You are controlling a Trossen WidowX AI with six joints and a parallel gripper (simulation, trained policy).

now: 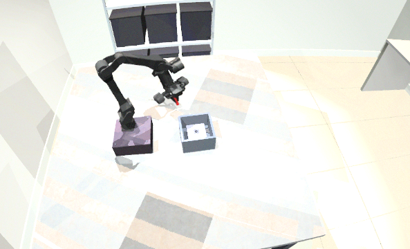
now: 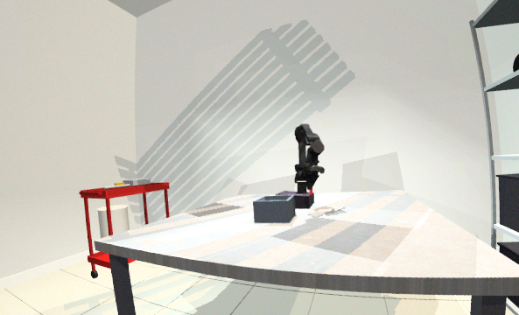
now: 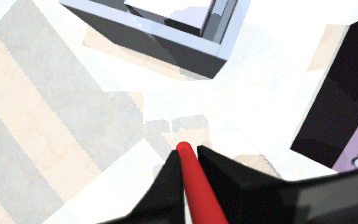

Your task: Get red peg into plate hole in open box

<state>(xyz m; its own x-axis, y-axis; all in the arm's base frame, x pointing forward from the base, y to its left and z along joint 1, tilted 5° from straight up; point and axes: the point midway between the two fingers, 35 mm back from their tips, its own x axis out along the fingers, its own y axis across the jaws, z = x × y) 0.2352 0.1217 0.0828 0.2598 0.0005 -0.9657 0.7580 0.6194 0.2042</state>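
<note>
My gripper tip is 14 cm to the left of the pale plate, 10 cm short of it and 8 cm above it. From my gripper tip the other things lie so: grey box (14 cm to the right, 10 cm ahead, 9 cm below); red peg (1 cm to the left, 1 cm behind, 1 cm above).
</note>
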